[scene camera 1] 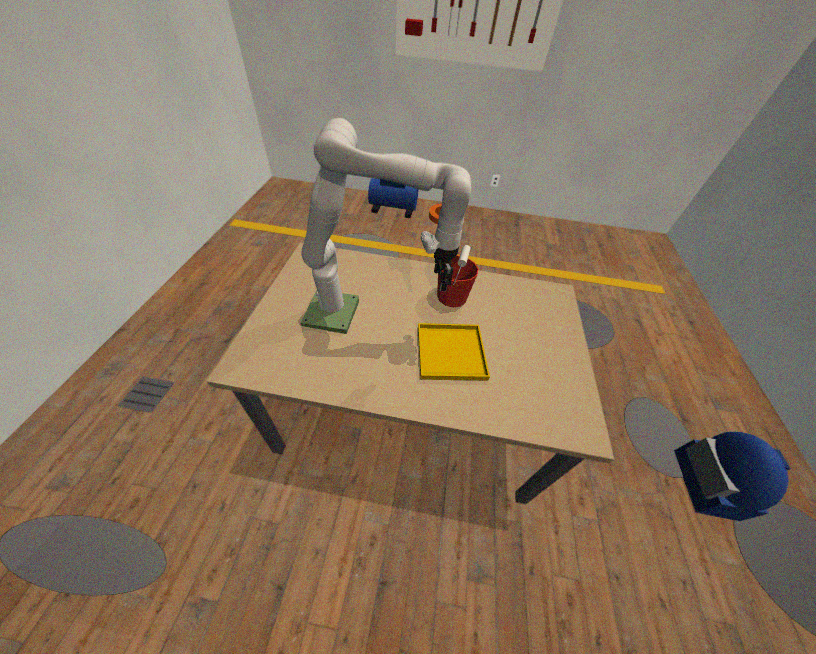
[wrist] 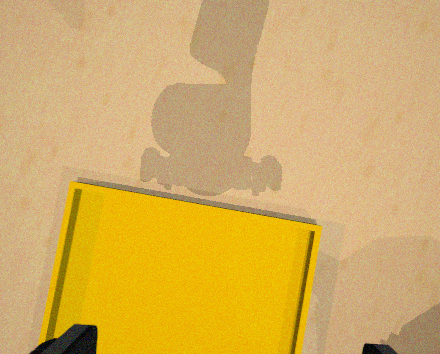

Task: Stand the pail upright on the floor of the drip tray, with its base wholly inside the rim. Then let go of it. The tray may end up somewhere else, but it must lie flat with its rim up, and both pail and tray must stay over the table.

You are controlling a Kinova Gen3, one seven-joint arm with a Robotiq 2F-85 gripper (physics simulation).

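Frame: origin at the arm's base, x left, y back, z up, level; millimetres.
Seen in the pictures: gripper, between the fingertips: (scene camera 1: 439, 281); arm's base, origin of its link: (scene camera 1: 332, 304).
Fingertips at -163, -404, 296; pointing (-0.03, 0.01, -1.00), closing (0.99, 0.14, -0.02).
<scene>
Offsets run from my fingertips to a thing's top centre, as dx, dy, dz. "pt": to the spot under its first point. Level surfaces: height alone.
The red pail @[pt +199, -126, -209] (scene camera 1: 460, 289) stands upright on the table behind the yellow tray; its handle with a white grip @[pt +252, -123, -76] (scene camera 1: 464, 255) is raised. The pail does not show in the wrist view. The yellow drip tray @[-42, -86, -300] (scene camera 1: 452, 376) (wrist: 199, 202) lies flat with its rim up, nearer the front; its near part is cut off in the wrist view. My gripper (scene camera 1: 444, 280) (wrist: 227, 345) is open and empty and points down. In the scene view it overlaps the pail's left side, beside the handle; whether it touches the pail I cannot tell.
The arm's green base plate (scene camera 1: 343, 316) is on the left part of the wooden table @[dz -327] (scene camera 1: 381, 395). The table's back edge runs behind the pail. The shadow of the arm falls on the table beside the tray. A blue machine (scene camera 1: 749, 473) stands on the floor at the right.
</scene>
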